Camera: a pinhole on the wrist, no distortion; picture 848 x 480 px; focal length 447.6 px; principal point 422.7 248.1 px. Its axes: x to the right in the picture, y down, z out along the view. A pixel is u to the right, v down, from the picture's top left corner.
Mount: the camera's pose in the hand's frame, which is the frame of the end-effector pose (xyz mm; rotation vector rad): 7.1 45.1 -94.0 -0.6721 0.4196 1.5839
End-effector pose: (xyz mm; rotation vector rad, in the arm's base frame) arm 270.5 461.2 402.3 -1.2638 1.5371 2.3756
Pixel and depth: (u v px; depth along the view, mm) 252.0 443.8 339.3
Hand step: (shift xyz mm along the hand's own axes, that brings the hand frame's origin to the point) -194.8 138.5 229.1
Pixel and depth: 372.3 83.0 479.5
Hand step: 98.8 327.0 325.8
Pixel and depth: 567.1 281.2 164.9
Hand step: -35.1 187.6 -4.1
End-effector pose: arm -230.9 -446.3 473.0 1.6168 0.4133 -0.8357
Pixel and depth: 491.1 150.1 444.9
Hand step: 23.5 388.7 212.2
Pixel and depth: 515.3 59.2 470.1
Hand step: 117.7 440.2 224.5
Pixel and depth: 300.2 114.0 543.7
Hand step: 76.3 292.5 433.5
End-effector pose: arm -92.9 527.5 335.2 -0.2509 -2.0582 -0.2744
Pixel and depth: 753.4 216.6 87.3
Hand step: -3.8 150.1 -68.1
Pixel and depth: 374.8 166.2 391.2
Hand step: 10.3 267.2 238.5
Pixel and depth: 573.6 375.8 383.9
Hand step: -171.2 370.5 102.2
